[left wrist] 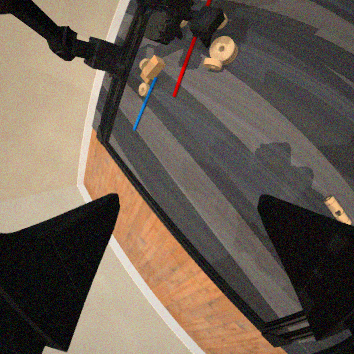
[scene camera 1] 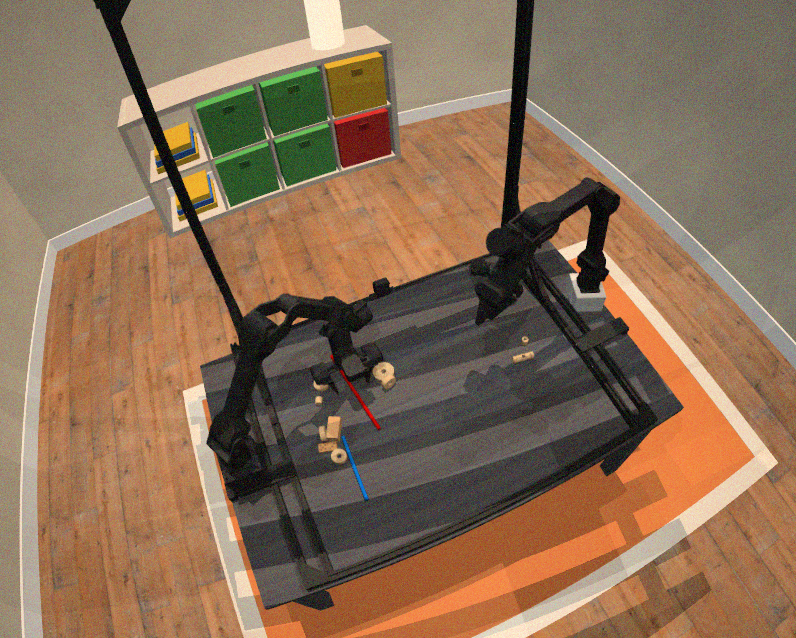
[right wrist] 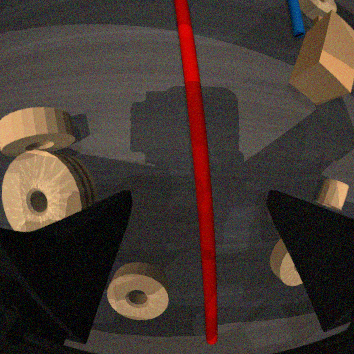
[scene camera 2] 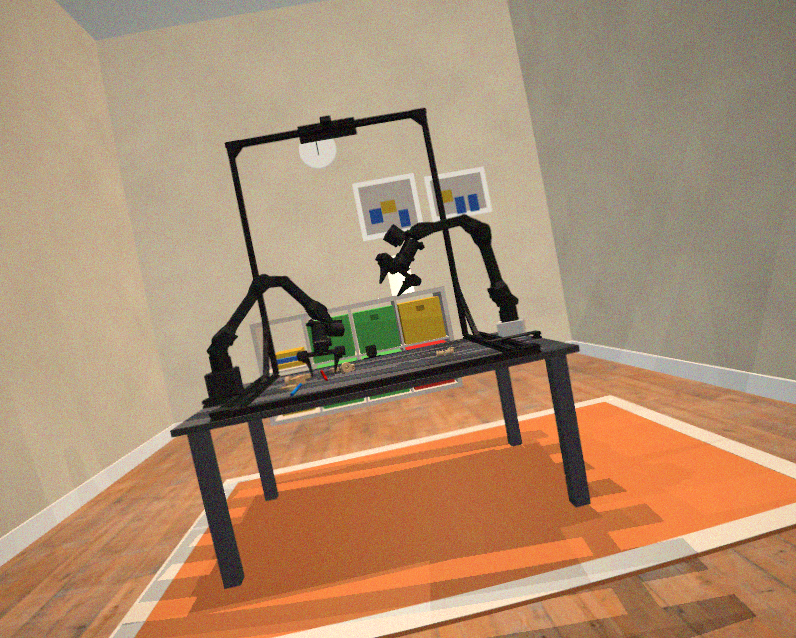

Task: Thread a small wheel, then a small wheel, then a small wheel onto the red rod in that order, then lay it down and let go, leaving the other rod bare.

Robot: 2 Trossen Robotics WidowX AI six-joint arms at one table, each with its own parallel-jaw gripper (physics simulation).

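Frame: origin at the left arm's base, x ahead, y left, z up, level; metres.
Where they show: left gripper, fingertip midpoint: (left wrist: 190,201) (scene camera 1: 483,321) (scene camera 2: 389,289); right gripper, fingertip midpoint: (left wrist: 193,41) (scene camera 1: 352,387) (right wrist: 201,197) (scene camera 2: 324,374); left arm's base, origin of the base link: (scene camera 1: 588,284) (scene camera 2: 510,320); right arm's base, origin of the base link: (left wrist: 90,51) (scene camera 1: 237,458) (scene camera 2: 221,370).
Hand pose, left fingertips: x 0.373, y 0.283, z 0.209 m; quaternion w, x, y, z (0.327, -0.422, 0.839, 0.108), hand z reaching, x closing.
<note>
Each offset is from my left fingertips to the top centre of the thing.
The red rod {0.326 m ahead, 0.010 m left, 0.266 m down} (scene camera 1: 359,396) (left wrist: 185,67) (right wrist: 200,145) lies bare on the table. My right gripper (scene camera 2: 322,372) (right wrist: 201,197) is open above it, with the rod passing between the spread fingers and clear of both. In the right wrist view a small wheel {0.322 m ahead, 0.076 m right, 0.263 m down} (right wrist: 120,296) lies left of the rod's lower end, another wheel {0.419 m ahead, 0.011 m right, 0.263 m down} (right wrist: 285,265) is partly behind the right-hand finger, and a third {0.232 m ahead, 0.007 m right, 0.236 m down} (right wrist: 37,125) touches a large grooved wheel {0.247 m ahead, 0.041 m right, 0.255 m down} (right wrist: 17,190). Another small wheel {0.355 m ahead, 0.203 m left, 0.263 m down} (scene camera 1: 334,459) lies by the bare blue rod {0.316 m ahead, 0.233 m left, 0.266 m down} (scene camera 1: 355,468) (left wrist: 145,103). My left gripper (scene camera 2: 390,288) (left wrist: 190,201) is open, high and empty.
A wooden block {0.371 m ahead, 0.131 m left, 0.246 m down} (scene camera 1: 333,427) (left wrist: 154,67) (right wrist: 320,65) stands beside the blue rod's upper end. A short peg {0.420 m ahead, 0.042 m left, 0.257 m down} (scene camera 1: 318,400) (right wrist: 334,192) lies between it and the wheels. A drilled cylinder {0.140 m back, 0.073 m right, 0.257 m down} (scene camera 1: 522,356) (left wrist: 338,210) and a small ring lie at the right of scene camera 1.
</note>
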